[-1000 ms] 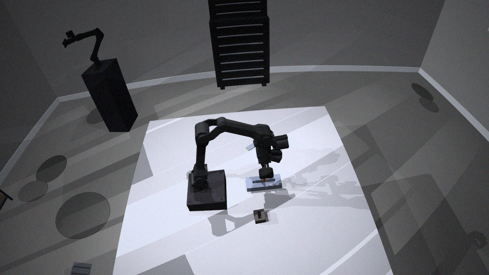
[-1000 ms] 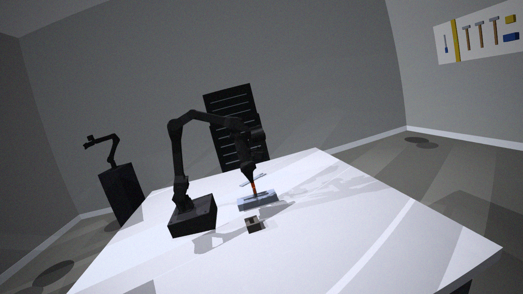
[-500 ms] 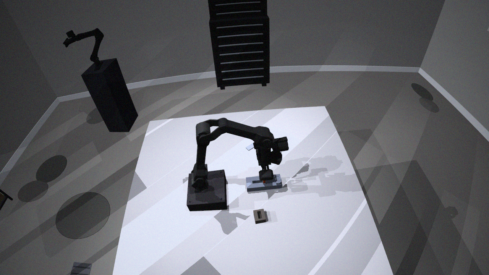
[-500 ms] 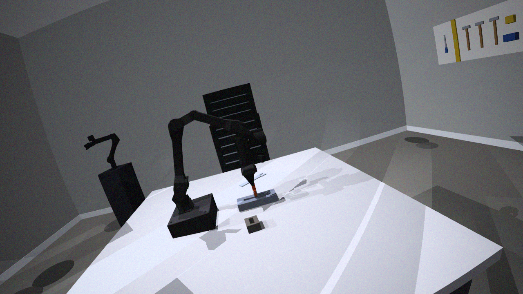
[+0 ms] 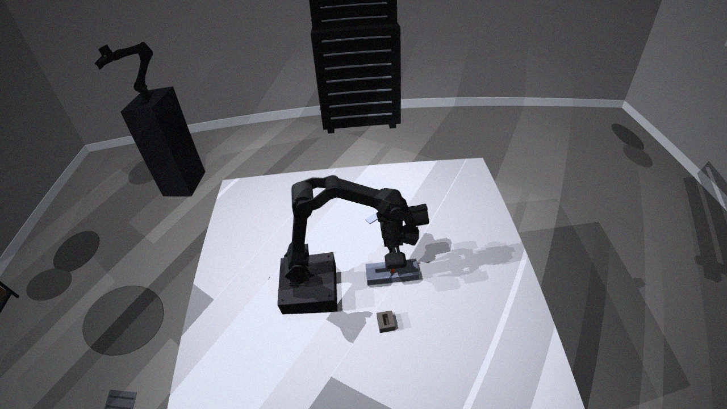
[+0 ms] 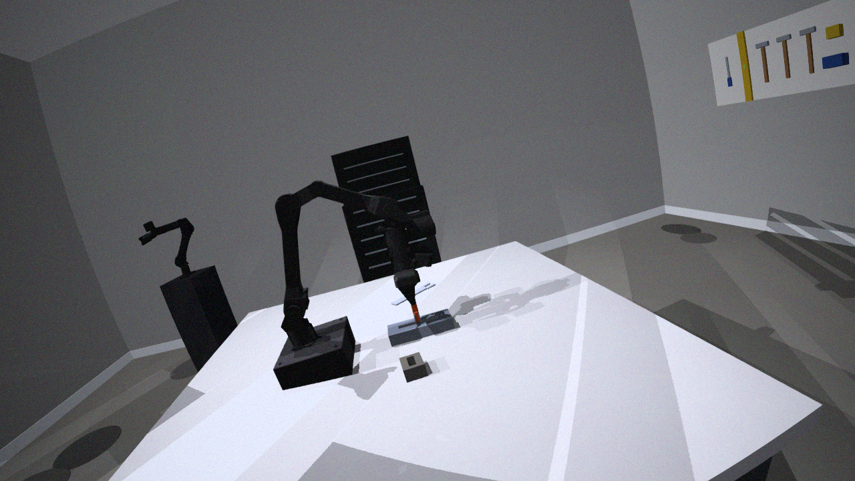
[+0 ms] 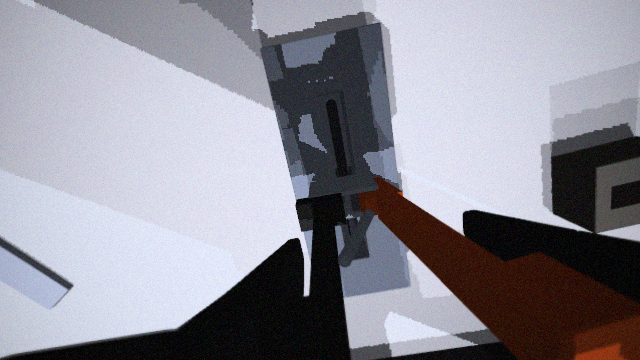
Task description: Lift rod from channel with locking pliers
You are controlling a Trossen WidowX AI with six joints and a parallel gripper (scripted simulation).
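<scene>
My gripper tip is 10 mm to the right of the channel block and 90 mm above it. Round my gripper tip: thin grey plate 10 mm behind, 340 mm to the left, 100 mm below; tan holster 10 mm behind, 190 mm to the right, 90 mm below.
</scene>
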